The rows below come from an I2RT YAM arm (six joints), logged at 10 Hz.
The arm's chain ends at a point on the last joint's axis. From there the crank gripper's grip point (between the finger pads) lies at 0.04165 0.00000 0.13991 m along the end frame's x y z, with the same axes.
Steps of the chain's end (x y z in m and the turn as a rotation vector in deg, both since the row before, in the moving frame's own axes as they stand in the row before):
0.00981 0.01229 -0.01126 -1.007 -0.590 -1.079
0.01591 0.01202 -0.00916 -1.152 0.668 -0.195
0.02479 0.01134 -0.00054 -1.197 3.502 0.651
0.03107 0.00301 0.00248 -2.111 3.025 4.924
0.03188 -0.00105 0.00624 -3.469 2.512 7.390
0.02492 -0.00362 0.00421 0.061 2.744 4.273
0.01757 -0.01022 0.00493 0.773 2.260 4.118
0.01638 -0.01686 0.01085 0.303 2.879 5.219
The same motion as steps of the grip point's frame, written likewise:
0.00838 0.01398 -0.01085 -1.007 -0.590 -1.079
0.01754 0.01468 -0.00968 -1.152 0.668 -0.195
0.03324 0.01476 -0.00338 -1.197 3.502 0.651
0.03801 0.01200 -0.00007 -2.111 3.025 4.924
0.03706 0.01308 0.00387 -3.469 2.512 7.390
0.03145 -0.00042 0.00206 0.061 2.744 4.273
0.02301 -0.00891 0.00319 0.773 2.260 4.118
0.02321 -0.01349 0.00859 0.303 2.879 5.219

